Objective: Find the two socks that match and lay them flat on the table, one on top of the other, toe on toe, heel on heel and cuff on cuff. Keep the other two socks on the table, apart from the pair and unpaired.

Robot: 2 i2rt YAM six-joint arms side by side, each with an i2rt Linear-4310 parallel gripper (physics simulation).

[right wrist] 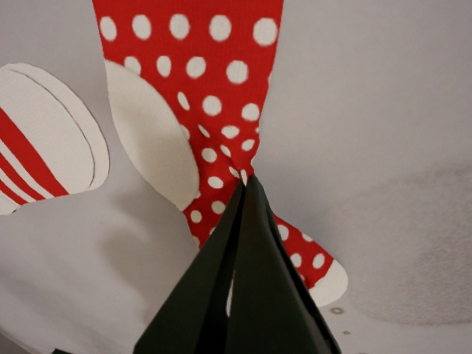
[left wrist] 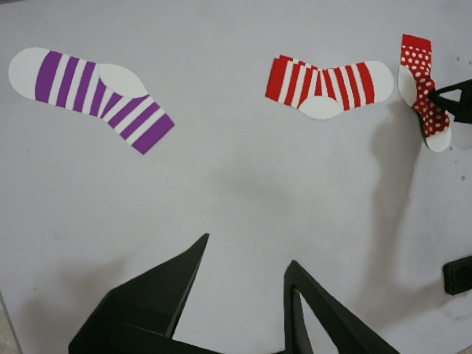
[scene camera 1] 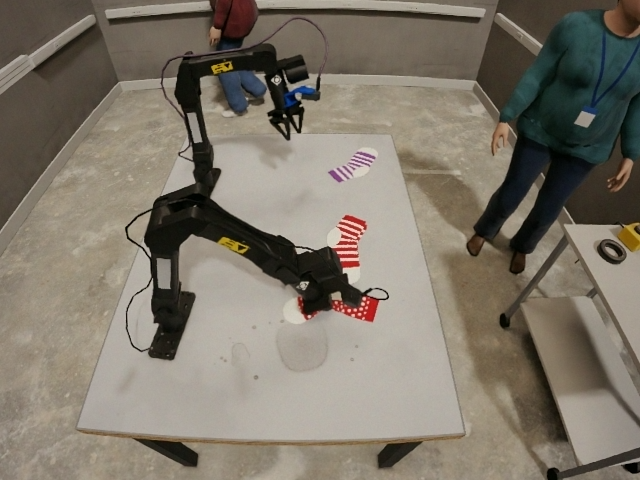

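Two red-and-white striped socks (scene camera 1: 347,255) (left wrist: 350,87) (right wrist: 60,130) lie flat, one on the other, toes, heels and cuffs nearly aligned, edges slightly offset. A red sock with white dots (scene camera 1: 363,310) (left wrist: 415,60) (right wrist: 210,75) lies beside their toes, its foot pinched into folds. My right gripper (left wrist: 429,95) (right wrist: 251,182) is shut on this dotted sock between heel and toe; its fingertips are hidden in the scene view. A purple-and-white striped sock (scene camera 1: 354,165) (left wrist: 75,82) lies flat, apart. My left gripper (scene camera 1: 294,135) (left wrist: 248,254) is open and empty, above the table.
The table (scene camera 1: 206,403) has a faint round stain (scene camera 1: 302,347) (right wrist: 425,270) near the dotted sock. A cart (scene camera 1: 573,356) stands to the right with a dark ring (scene camera 1: 601,250) on top. A person in teal (scene camera 1: 563,77) stands beyond the table's right edge; another person (scene camera 1: 235,23) is behind it.
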